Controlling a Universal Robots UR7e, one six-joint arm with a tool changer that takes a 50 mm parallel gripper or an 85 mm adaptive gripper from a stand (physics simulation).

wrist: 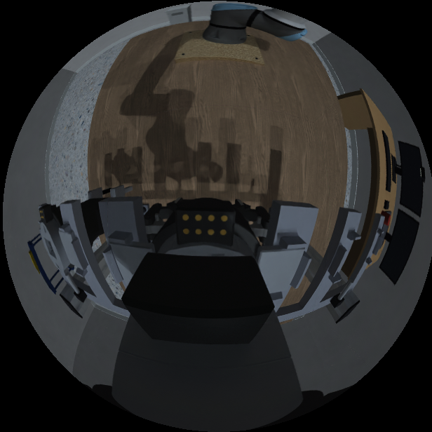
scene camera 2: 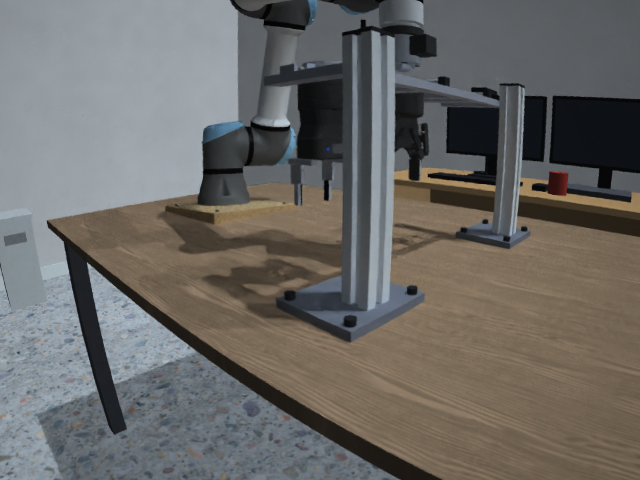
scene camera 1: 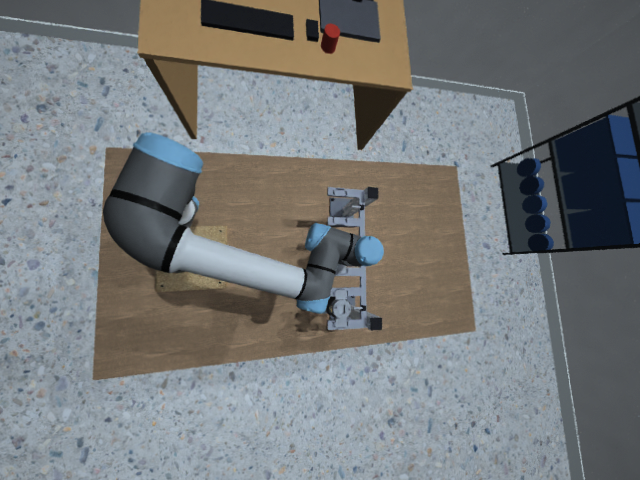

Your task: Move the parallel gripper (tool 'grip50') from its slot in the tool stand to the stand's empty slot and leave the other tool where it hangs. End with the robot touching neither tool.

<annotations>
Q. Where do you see a tool stand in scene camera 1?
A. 342,210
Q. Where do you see a parallel gripper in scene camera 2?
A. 320,104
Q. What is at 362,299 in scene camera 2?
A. A tool stand.
</annotations>
